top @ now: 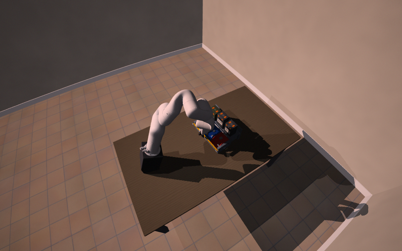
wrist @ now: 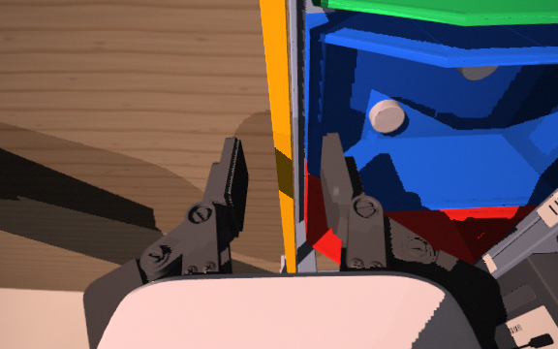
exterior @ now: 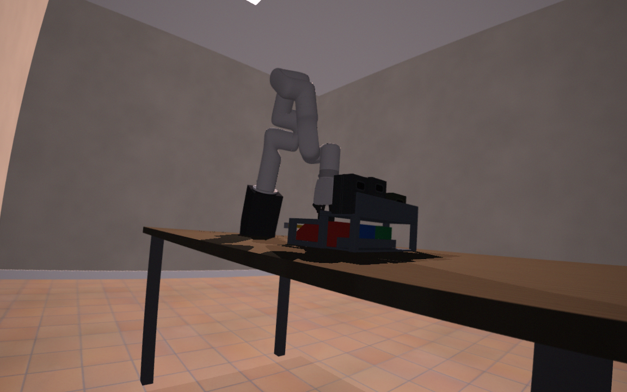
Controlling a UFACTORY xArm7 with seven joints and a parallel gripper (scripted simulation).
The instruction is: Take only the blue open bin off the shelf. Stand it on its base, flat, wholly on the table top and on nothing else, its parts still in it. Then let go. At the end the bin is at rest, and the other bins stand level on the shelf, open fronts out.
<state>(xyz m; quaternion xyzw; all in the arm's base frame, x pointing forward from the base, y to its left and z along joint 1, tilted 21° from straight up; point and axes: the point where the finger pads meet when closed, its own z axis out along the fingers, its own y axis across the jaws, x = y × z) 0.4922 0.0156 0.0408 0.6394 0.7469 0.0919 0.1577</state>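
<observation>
The thin yellow bar lies 4 cm below my hand. From my hand the other things lie so: red bin: 12 cm ahead, 10 cm to the right, 5 cm below; blue open bin: 10 cm ahead, 5 cm below, 1 cm to the left; green bin: 13 cm to the left, 9 cm ahead, 5 cm below.
</observation>
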